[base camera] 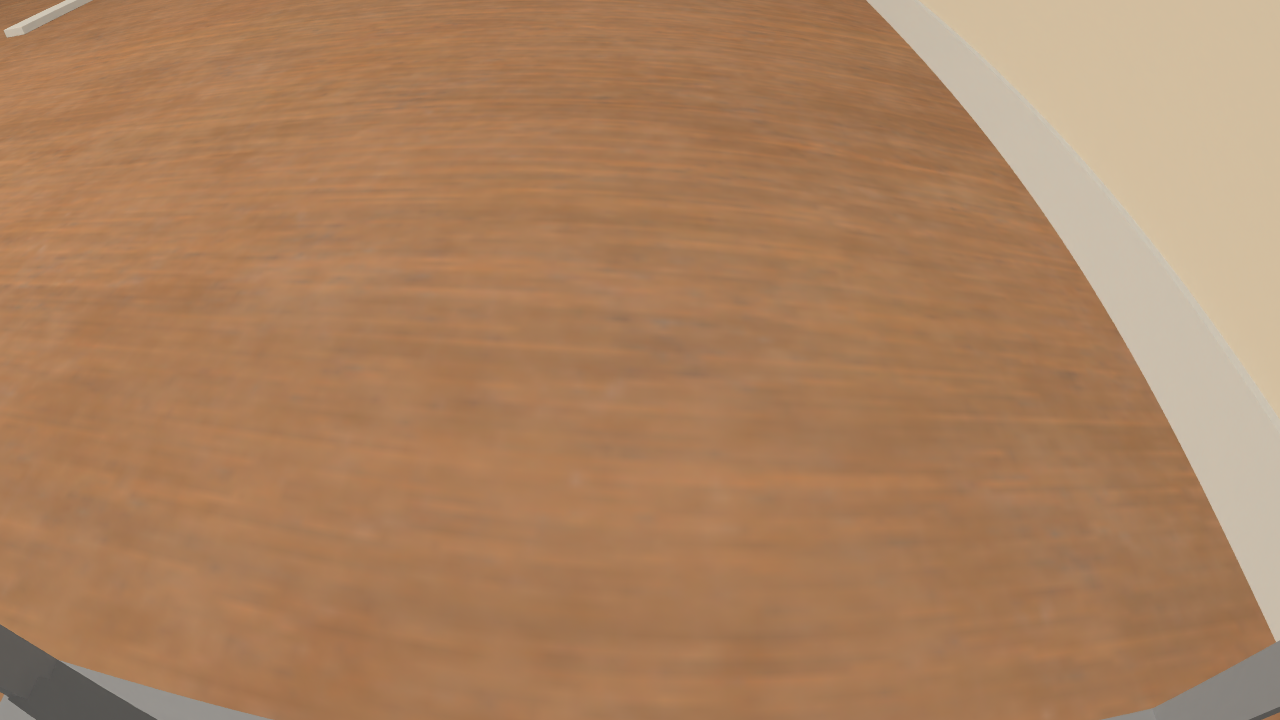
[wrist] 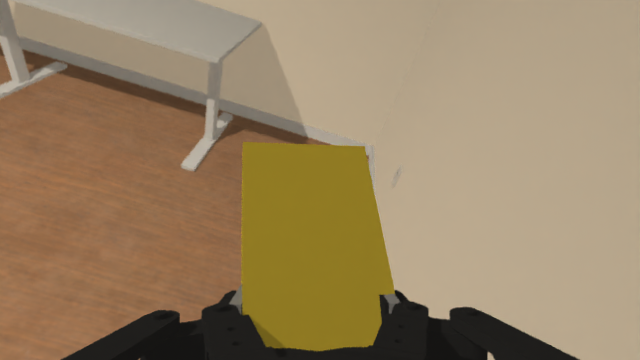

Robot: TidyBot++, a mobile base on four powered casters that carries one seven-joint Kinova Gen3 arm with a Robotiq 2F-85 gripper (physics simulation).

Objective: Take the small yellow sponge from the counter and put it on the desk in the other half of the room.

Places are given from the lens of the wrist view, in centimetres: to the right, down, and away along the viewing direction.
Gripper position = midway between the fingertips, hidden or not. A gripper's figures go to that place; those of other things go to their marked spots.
my gripper (wrist: 313, 300): 0, 6, 16
small yellow sponge (wrist: 314, 262): 0, 3, 13
white desk (wrist: 212, 38): -53, -70, 160
The marked spots on the white desk and the small yellow sponge are 173 cm apart.
